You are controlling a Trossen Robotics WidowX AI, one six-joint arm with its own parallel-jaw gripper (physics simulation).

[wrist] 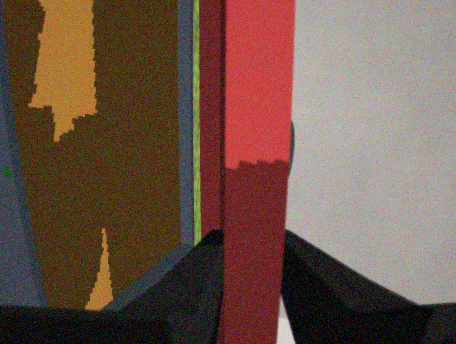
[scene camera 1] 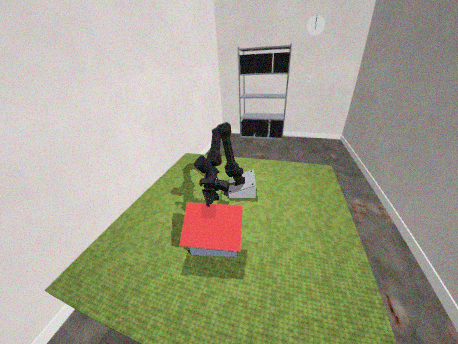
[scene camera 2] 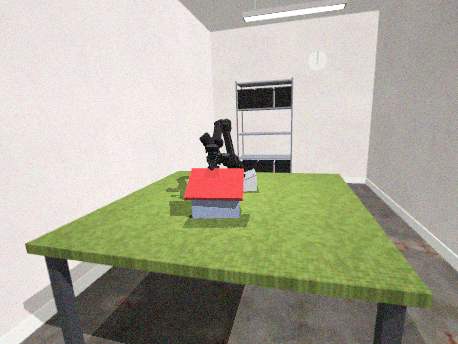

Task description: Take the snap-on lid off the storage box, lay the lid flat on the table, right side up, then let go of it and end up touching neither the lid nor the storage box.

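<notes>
The red lid (scene camera 1: 212, 227) (scene camera 2: 216, 185) (wrist: 257, 90) is tilted above the blue-grey storage box (scene camera 1: 214, 252) (scene camera 2: 216, 209) (wrist: 15, 240), its arm-side edge raised and its front edge lower. The wrist view shows the box's brown inside and a thin green strip of table between the box's wall and the lid. Whether the lid's low front edge touches the box is hidden. My gripper (scene camera 1: 208, 204) (scene camera 2: 212, 168) (wrist: 249, 241) is shut on the lid's raised edge, one finger on each side of it.
A light grey block (scene camera 1: 244, 190) (scene camera 2: 251, 182) with a slanted top stands on the green table (scene camera 1: 300, 250) (scene camera 2: 310, 225), behind the box and beside the arm. A shelf rack (scene camera 1: 239, 95) (scene camera 2: 237, 125) stands against the far wall, and a wall runs along the left.
</notes>
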